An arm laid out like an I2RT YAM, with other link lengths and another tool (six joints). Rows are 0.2 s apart.
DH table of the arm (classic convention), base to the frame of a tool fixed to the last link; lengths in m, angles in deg. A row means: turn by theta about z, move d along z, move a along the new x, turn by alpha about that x. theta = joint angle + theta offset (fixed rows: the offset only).
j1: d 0.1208  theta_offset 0  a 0.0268  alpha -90
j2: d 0  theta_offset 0  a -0.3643  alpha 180
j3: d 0  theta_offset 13.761  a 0.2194  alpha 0
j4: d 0.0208  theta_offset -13.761  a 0.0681  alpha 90
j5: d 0.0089  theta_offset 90  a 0  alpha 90
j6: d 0.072  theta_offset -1.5  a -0.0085  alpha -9
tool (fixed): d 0.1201  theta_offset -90  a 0  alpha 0
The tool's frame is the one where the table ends.
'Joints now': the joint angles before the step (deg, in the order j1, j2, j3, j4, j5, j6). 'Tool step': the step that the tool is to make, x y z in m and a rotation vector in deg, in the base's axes. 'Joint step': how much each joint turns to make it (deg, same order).
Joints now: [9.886 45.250 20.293 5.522 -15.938 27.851]
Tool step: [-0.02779 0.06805 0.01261 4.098 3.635 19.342]
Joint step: [13.898 4.062 3.008 -0.255 -6.826 2.943]
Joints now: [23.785 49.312 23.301 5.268 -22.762 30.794]
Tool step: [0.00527 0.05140 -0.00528 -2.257 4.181 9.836]
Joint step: [10.624 11.312 3.336 3.380 0.696 0.392]
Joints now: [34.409 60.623 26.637 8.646 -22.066 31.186]
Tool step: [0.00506 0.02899 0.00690 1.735 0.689 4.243]
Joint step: [3.178 5.440 1.599 4.808 -1.727 1.295]
